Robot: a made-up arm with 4 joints.
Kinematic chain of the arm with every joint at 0, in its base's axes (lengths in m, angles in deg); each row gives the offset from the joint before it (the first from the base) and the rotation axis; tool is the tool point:
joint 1: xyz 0 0 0.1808 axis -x
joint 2: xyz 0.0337 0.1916 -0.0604 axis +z
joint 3: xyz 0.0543 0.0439 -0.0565 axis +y
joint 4: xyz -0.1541 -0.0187 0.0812 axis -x
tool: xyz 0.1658 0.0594 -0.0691
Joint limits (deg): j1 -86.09..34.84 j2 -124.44..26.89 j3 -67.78..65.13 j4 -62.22..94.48
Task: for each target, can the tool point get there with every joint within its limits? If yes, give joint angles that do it. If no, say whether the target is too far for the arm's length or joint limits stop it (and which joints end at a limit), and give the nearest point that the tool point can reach.
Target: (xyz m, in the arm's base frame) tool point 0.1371 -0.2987 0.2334
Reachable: no: joint limits stop it (at a limit: joint 1, joint 3, joint 4) | nearest point 0.0747 -0.0430 0.1074 | short by 0.292 m
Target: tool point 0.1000 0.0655 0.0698
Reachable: yes | joints 10.75 -110.29 25.79 -13.51
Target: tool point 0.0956 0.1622 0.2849
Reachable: yes | joints -74.68 -78.47 37.75 24.22
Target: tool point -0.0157 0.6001 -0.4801
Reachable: no: too far | nearest point 0.1078 0.2487 -0.0931 | short by 0.537 m
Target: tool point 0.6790 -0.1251 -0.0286
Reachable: no: too far | nearest point 0.2166 0.0682 0.0300 | short by 0.505 m
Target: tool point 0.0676 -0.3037 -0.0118
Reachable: no: joint limits stop it (at a limit: joint 1, joint 2, joint 3) | nearest point 0.0521 -0.0417 0.0984 | short by 0.285 m
